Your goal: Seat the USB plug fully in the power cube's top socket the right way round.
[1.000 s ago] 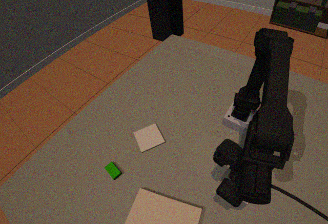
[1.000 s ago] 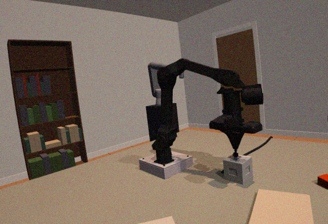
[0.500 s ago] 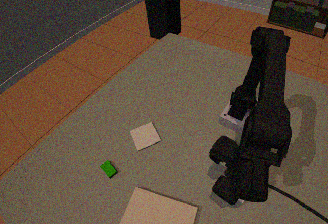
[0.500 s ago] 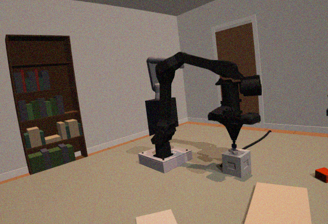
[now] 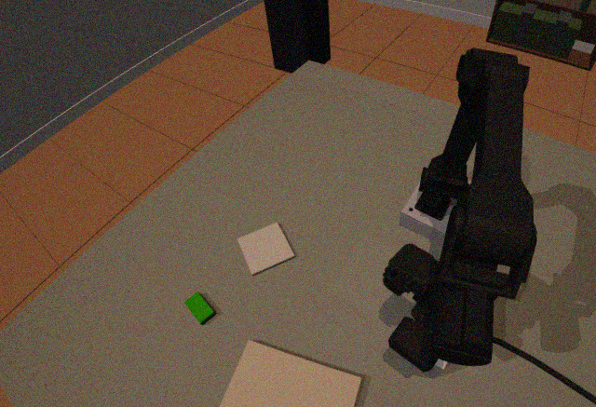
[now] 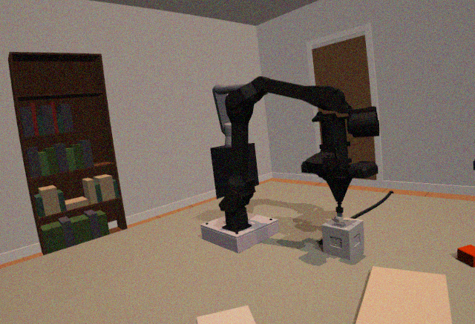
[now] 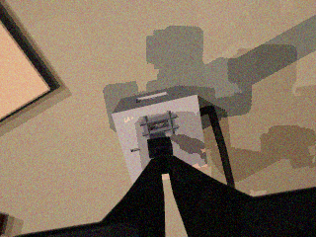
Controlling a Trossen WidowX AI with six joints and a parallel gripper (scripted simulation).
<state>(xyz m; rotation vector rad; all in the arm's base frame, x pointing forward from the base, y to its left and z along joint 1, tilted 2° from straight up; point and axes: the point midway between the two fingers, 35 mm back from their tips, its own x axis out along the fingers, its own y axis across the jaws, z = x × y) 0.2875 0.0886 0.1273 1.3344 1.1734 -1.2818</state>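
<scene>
Right now my gripper tip is 20 mm above the dark USB plug. Also, from my gripper tip: red block: 270 mm ahead, 120 mm below, 100 mm to the left; tan sheet: 200 mm ahead, 140 mm to the right, 130 mm below; USB socket: 70 mm below.
</scene>
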